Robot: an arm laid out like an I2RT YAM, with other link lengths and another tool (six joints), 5 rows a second.
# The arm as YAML. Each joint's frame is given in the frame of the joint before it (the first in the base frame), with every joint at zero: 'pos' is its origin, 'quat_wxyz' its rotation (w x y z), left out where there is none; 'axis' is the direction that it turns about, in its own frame. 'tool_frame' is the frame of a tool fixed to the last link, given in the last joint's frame.
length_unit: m
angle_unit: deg
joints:
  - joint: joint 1
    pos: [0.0, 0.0, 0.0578]
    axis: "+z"
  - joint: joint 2
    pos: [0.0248, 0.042, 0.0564]
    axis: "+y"
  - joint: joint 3
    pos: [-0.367, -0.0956, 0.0]
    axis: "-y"
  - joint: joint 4
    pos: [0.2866, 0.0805, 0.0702]
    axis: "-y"
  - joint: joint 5
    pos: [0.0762, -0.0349, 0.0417]
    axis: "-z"
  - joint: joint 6
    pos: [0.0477, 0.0, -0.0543]
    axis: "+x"
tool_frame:
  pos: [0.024, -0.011, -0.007]
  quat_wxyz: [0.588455, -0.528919, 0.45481, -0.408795]
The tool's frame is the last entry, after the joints.
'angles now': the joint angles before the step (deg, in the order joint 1, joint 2, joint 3, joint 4, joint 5, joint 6). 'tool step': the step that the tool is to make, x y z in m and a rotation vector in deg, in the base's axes. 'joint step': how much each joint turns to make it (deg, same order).
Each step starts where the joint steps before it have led.
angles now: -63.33, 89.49, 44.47, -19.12, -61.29, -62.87
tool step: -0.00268, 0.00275, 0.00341, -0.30, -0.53, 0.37
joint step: -0.30, -0.77, -0.08, -1.03, -0.60, -0.96
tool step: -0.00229, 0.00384, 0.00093, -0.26, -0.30, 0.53
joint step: -0.13, -0.60, -0.39, -0.86, -0.42, -1.14
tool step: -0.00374, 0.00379, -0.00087, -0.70, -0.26, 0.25
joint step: -0.35, -0.67, -0.85, -0.18, -0.18, -1.25
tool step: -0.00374, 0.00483, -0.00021, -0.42, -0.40, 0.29
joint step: -0.31, -0.84, -0.89, -0.31, -0.41, -1.03
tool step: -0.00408, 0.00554, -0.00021, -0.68, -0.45, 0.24
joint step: -0.31, -1.06, -1.09, -0.05, -0.33, -1.00
